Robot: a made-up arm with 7 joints.
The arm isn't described. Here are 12 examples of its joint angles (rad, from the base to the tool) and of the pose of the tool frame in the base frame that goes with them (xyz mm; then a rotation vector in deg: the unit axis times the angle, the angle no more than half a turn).
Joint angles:
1: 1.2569 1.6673 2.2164 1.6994 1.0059 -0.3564 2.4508
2: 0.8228 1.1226 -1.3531 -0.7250 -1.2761 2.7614 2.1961
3: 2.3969 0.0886 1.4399 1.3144 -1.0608 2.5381 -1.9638
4: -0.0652 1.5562 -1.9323 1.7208 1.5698 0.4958 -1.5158
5: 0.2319 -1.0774 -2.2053 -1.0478 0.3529 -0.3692 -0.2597
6: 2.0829 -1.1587 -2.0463 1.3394 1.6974 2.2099 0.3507
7: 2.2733 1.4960 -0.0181 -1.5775 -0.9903 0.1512 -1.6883
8: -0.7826 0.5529 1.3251 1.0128 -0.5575 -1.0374 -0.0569
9: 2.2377 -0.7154 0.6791 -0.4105 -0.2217 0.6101 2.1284
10: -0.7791 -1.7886 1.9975 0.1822 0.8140 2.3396 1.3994
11: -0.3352 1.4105 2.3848 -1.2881 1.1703 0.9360 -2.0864
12: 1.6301 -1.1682 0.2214 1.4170 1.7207 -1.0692 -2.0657
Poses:
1: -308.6 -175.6 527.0 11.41 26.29 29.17
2: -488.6 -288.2 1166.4 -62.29 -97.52 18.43
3: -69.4 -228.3 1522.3 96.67 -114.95 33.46
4: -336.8 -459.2 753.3 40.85 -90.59 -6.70
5: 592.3 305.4 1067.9 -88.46 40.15 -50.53
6: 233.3 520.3 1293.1 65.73 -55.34 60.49
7: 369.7 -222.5 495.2 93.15 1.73 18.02
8: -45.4 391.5 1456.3 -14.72 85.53 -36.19
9: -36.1 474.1 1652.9 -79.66 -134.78 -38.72
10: 506.0 -517.1 717.5 -66.05 89.76 19.41
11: -668.7 -89.5 1253.8 -37.72 136.45 -82.42
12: -98.8 496.2 731.0 -54.54 -23.49 -92.03
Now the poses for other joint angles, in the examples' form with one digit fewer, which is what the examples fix.
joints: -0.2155 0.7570 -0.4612 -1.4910 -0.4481 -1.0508 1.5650
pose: -615 200 1013 86.8 -102.8 57.4
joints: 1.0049 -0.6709 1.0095 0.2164 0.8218 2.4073 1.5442
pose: 343 395 1461 -123.7 -8.8 -16.6
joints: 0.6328 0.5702 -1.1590 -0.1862 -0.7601 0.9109 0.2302
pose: -407 -276 1581 8.1 -76.1 -53.6
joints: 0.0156 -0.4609 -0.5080 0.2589 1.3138 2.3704 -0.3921
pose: 421 -164 1560 32.6 -90.4 3.5
